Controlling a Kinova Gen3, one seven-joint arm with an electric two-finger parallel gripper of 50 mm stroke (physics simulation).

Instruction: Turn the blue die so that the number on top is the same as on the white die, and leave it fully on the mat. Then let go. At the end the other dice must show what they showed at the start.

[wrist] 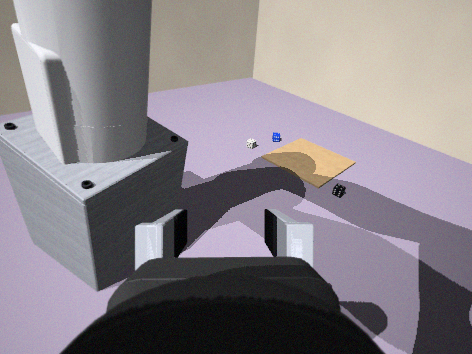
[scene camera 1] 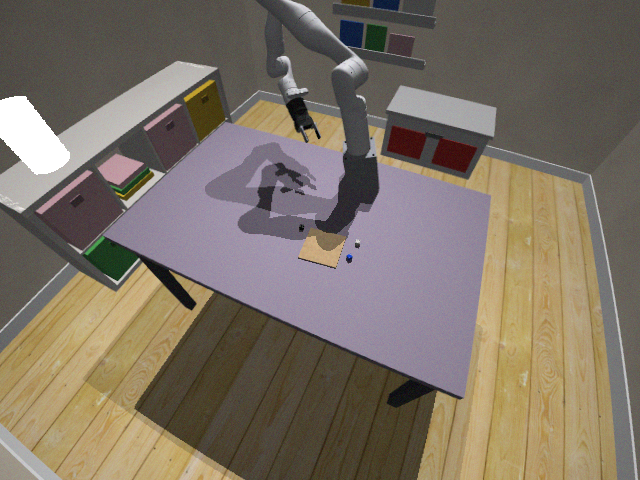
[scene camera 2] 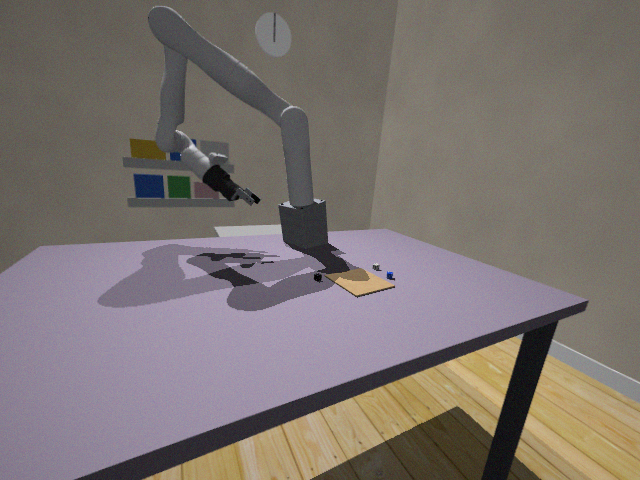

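Seen in the pictures: gripper, fingertip midpoint: (wrist: 226,226) (scene camera 1: 313,139) (scene camera 2: 256,202); arm's base, origin of the base link: (wrist: 99,134) (scene camera 1: 358,148) (scene camera 2: 301,202).
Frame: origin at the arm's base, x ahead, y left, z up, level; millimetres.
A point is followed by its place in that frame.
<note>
The blue die (scene camera 1: 349,257) @(x 416, y 60, z -146 mm) (scene camera 2: 389,274) @(x 414, y 52, z -149 mm) (wrist: 276,136) @(x 403, y 54, z -149 mm) stands on the table beside the mat, off it. The white die (scene camera 1: 357,242) @(x 345, y 75, z -147 mm) (scene camera 2: 376,266) @(x 347, y 69, z -151 mm) (wrist: 251,143) @(x 333, y 69, z -149 mm) stands on the table near the blue die, also off the mat. A black die (scene camera 1: 301,227) @(x 331, y -142, z -148 mm) (scene camera 2: 317,276) @(x 332, y -149, z -149 mm) (wrist: 339,190) @(x 318, y -147, z -149 mm) stands on the table at the opposite side of the mat. The tan square mat (scene camera 1: 317,254) @(x 425, y -53, z -159 mm) (scene camera 2: 361,286) @(x 421, y -68, z -159 mm) (wrist: 332,162) @(x 414, y -85, z -159 mm) lies flat. The numbers on top are too small to tell. My gripper (scene camera 1: 312,138) @(x -1, y -186, z 4 mm) (scene camera 2: 254,200) @(x -1, y -186, z 4 mm) (wrist: 226,226) @(x -1, y -186, z 4 mm) is open and empty, high above the table and far from the dice.
The arm's base block (scene camera 1: 361,178) @(x 60, y 32, z -99 mm) (scene camera 2: 305,224) @(x 72, y -26, z -68 mm) (wrist: 50,210) @(x -65, y -9, z -59 mm) stands on the purple table (scene camera 1: 413,289) @(x 473, y 291, z -163 mm) (scene camera 2: 206,361) @(x 503, y -482, z -163 mm) (wrist: 215,110) @(x 426, y 286, z -163 mm) behind the mat. A shelf unit (scene camera 1: 124,98) stands beside the table, and a low cabinet (scene camera 1: 442,110) stands behind it.
</note>
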